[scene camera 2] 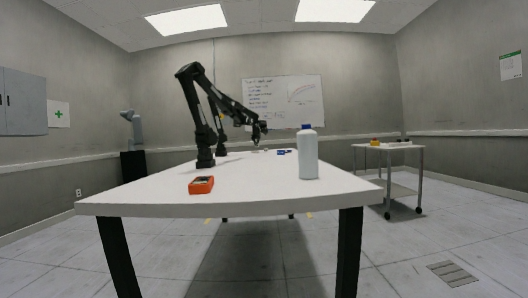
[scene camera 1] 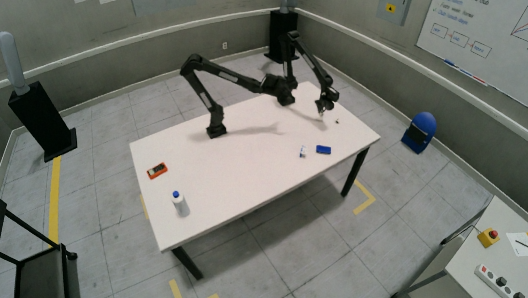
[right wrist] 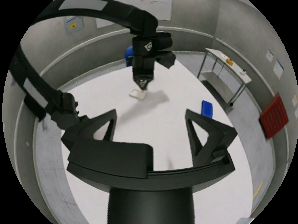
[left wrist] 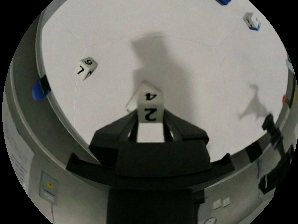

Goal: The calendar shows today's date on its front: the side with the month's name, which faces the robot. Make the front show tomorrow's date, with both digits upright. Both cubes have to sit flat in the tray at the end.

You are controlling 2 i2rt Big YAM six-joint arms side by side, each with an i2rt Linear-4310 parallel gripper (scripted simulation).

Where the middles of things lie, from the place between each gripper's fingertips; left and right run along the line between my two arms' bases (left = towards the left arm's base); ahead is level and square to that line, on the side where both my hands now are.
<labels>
My left hand is 120 mm short of the white bottle (scene camera 2: 307,147), 1090 mm to the left of it and 10 mm below it.
The white bottle lies 87 cm to the right of my right hand, 20 cm ahead of it and 16 cm below it.
</labels>
